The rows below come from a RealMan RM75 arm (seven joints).
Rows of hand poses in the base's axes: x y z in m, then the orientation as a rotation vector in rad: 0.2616, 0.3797, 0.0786, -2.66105, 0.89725, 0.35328; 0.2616, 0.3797, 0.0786, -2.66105, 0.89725, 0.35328; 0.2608, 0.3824, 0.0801, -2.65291, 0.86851, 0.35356; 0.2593, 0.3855, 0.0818, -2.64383, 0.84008, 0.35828; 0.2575, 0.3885, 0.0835, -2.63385, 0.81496, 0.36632; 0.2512, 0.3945, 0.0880, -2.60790, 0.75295, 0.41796; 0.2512, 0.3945, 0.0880, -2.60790, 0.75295, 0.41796; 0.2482, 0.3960, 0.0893, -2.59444, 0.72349, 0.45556; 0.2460, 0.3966, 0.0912, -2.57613, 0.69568, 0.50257; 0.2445, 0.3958, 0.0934, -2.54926, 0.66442, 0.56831; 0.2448, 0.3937, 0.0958, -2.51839, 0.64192, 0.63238; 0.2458, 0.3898, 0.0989, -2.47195, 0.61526, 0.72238; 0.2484, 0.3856, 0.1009, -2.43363, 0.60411, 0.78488; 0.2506, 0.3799, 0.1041, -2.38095, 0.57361, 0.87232
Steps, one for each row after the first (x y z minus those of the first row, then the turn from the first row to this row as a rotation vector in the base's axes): 0.0000, 0.0000, 0.0000, 0.00000, 0.00000, 0.00000; -0.0008, 0.0027, 0.0015, 0.01736, -0.00693, 0.01511; -0.0023, 0.0058, 0.0032, 0.03580, -0.01086, 0.03046; -0.0041, 0.0088, 0.0049, 0.05416, -0.01194, 0.04403; -0.0104, 0.0148, 0.0094, 0.10331, 0.00795, 0.08172; -0.0104, 0.0148, 0.0094, 0.10331, 0.00795, 0.08172; -0.0134, 0.0163, 0.0107, 0.12831, 0.02691, 0.10127; -0.0156, 0.0169, 0.0126, 0.15734, 0.05258, 0.11975; -0.0171, 0.0161, 0.0148, 0.19548, 0.09059, 0.14068; -0.0168, 0.0140, 0.0172, 0.23318, 0.12938, 0.15488; -0.0158, 0.0101, 0.0203, 0.28524, 0.18607, 0.17122; -0.0132, 0.0059, 0.0223, 0.32327, 0.22721, 0.17623; -0.0110, 0.0002, 0.0255, 0.37776, 0.28431, 0.19411
